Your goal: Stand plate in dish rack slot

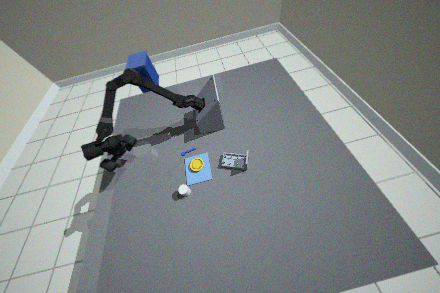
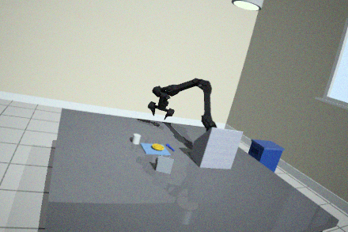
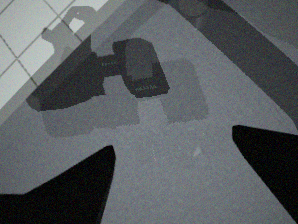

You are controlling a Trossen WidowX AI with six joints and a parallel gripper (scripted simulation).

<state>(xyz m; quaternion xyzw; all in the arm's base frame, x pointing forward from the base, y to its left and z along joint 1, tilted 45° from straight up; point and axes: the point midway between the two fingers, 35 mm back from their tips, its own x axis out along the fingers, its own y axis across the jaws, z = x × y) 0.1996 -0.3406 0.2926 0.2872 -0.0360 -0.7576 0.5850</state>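
Now: the yellow plate 38 cm to the left of my gripper tip, 10 cm ahead of it and 7 cm below it. From my gripper tip the other things lie so: grey dish rack: 58 cm to the left, 12 cm ahead, 6 cm below; then white cup: 31 cm to the left, 22 cm ahead, 6 cm below; then blue utensil: 32 cm to the left, 8 cm below.
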